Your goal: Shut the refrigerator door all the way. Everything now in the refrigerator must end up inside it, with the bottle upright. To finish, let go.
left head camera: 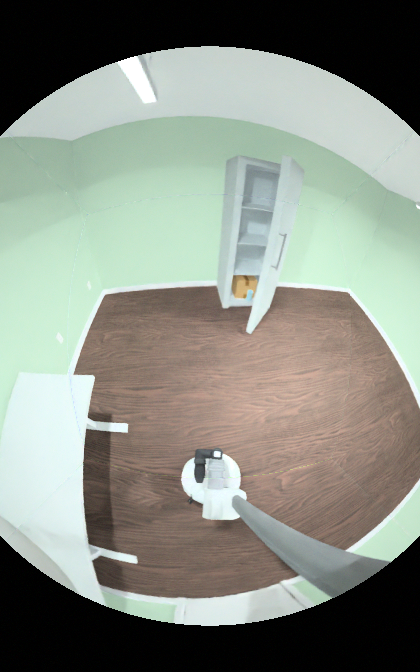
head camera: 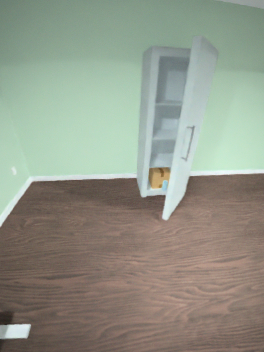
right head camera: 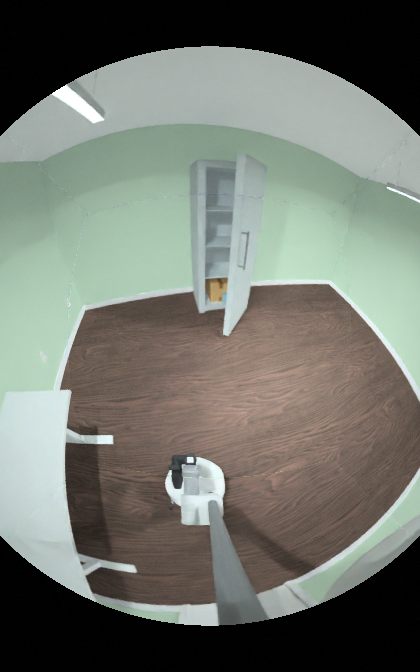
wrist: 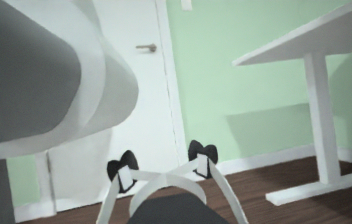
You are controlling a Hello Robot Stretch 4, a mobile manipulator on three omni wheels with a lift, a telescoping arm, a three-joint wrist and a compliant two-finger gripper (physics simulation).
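Frame: origin at the robot's base, x ahead, y left, z up, level; millimetres.
Where they show: gripper, fingertip midpoint: point(left head camera: 198, 504) point(right head camera: 179, 510) point(wrist: 163, 157).
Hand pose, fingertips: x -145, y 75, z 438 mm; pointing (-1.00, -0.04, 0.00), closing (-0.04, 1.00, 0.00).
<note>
After its pixels a point has its place.
The white refrigerator point(head camera: 146, 120) {x 1980, y -52, z 1101 mm} point(left head camera: 229, 225) {x 2030, y -43, z 1051 mm} point(right head camera: 198, 240) {x 1954, y -68, z 957 mm} stands against the far wall. Its door point(head camera: 200, 95) {x 1701, y -518, z 1417 mm} point(left head camera: 288, 205) {x 1640, y -479, z 1410 mm} point(right head camera: 248, 200) {x 1605, y -458, z 1431 mm} stands wide open, hinged on the right, with a grey bar handle point(head camera: 188, 143) {x 1629, y -478, z 978 mm} point(left head camera: 279, 251) {x 1672, y -506, z 959 mm} point(right head camera: 243, 250) {x 1608, y -461, z 978 mm} on its outer face. A brown box point(head camera: 158, 177) {x 2038, y -287, z 294 mm} point(left head camera: 243, 286) {x 2040, y -302, z 282 mm} point(right head camera: 216, 290) {x 2037, y -287, z 269 mm} sits in the bottom compartment. A light blue thing point(head camera: 165, 185) {x 1986, y -396, z 197 mm} point(left head camera: 249, 294) {x 1987, y -389, z 203 mm} point(right head camera: 225, 298) {x 1986, y -403, z 179 mm}, perhaps the bottle, stands in front of the box, partly hidden by the door in the right head view. My gripper point(wrist: 163, 157) {x -145, y 75, z 437 mm} is open and empty, far from the refrigerator.
A white table point(left head camera: 45, 440) {x -5, y 914, z 693 mm} point(right head camera: 35, 450) {x 27, y 883, z 692 mm} point(wrist: 295, 42) {x -677, y 594, z 667 mm} with splayed feet stands at the left of my base point(left head camera: 231, 467) {x 85, y -134, z 186 mm} point(right head camera: 216, 475) {x 60, y -147, z 186 mm}. A white room door point(wrist: 135, 100) with a lever handle is in the wrist view. Dark wood floor lies between my base and the refrigerator.
</note>
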